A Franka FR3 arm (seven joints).
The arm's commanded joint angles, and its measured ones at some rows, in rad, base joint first. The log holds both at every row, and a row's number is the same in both.
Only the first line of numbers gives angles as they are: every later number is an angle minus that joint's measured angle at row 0.
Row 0, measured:
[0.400, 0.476, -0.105, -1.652, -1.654, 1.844, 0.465]
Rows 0 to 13, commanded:
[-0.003, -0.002, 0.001, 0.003, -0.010, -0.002, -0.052]
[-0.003, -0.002, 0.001, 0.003, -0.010, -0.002, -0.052]
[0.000, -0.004, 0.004, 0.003, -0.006, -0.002, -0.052]
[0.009, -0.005, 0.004, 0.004, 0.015, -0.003, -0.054]
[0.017, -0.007, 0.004, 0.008, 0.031, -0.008, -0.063]
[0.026, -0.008, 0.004, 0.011, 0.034, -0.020, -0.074]
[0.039, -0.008, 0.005, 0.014, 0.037, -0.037, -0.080]
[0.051, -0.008, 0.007, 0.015, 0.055, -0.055, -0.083]
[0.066, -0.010, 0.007, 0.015, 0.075, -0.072, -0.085]
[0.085, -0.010, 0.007, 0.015, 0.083, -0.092, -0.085]
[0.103, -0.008, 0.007, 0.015, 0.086, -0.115, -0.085]
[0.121, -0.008, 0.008, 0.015, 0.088, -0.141, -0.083]
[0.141, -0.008, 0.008, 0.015, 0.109, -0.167, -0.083]
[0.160, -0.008, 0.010, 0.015, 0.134, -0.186, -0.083]
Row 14, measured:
[0.109, -0.003, 0.008, 0.003, 0.095, -0.130, -0.012]
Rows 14 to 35, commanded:
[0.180, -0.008, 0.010, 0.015, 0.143, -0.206, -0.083]
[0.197, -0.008, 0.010, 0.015, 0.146, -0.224, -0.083]
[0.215, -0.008, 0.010, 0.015, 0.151, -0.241, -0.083]
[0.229, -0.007, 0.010, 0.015, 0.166, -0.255, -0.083]
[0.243, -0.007, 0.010, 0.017, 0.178, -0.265, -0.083]
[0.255, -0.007, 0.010, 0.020, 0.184, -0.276, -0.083]
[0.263, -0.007, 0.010, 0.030, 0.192, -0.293, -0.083]
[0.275, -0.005, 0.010, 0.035, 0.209, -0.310, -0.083]
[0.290, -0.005, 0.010, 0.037, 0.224, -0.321, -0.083]
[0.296, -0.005, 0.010, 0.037, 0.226, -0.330, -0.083]
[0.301, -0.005, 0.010, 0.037, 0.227, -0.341, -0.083]
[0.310, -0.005, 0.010, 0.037, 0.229, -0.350, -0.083]
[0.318, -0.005, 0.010, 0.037, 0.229, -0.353, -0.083]
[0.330, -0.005, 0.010, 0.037, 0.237, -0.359, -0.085]
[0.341, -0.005, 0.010, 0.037, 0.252, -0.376, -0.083]
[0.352, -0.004, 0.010, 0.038, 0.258, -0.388, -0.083]
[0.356, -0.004, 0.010, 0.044, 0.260, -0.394, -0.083]
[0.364, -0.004, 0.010, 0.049, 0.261, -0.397, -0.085]
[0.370, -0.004, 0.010, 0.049, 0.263, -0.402, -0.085]
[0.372, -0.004, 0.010, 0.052, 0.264, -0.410, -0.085]
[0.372, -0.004, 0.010, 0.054, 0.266, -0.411, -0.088]
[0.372, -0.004, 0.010, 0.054, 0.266, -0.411, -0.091]
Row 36, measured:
[0.364, -0.003, 0.017, 0.020, 0.261, -0.369, -0.013]
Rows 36 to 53, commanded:
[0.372, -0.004, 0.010, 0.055, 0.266, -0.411, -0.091]
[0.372, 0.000, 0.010, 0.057, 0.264, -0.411, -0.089]
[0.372, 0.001, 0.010, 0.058, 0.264, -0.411, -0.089]
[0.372, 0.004, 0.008, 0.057, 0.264, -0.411, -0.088]
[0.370, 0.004, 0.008, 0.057, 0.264, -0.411, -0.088]
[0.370, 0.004, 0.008, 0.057, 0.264, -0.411, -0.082]
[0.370, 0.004, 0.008, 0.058, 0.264, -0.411, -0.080]
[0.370, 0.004, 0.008, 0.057, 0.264, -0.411, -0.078]
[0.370, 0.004, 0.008, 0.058, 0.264, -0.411, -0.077]
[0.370, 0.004, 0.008, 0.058, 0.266, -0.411, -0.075]
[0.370, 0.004, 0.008, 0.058, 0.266, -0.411, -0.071]
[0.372, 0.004, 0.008, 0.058, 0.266, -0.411, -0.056]
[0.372, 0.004, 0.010, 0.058, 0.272, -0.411, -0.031]
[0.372, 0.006, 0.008, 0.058, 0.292, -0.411, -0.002]
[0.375, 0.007, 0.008, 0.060, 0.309, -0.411, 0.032]
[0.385, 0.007, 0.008, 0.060, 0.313, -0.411, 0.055]
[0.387, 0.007, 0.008, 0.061, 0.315, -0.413, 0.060]
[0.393, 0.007, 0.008, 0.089, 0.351, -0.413, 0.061]
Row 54, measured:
[0.372, -0.001, 0.014, 0.046, 0.289, -0.394, 0.026]
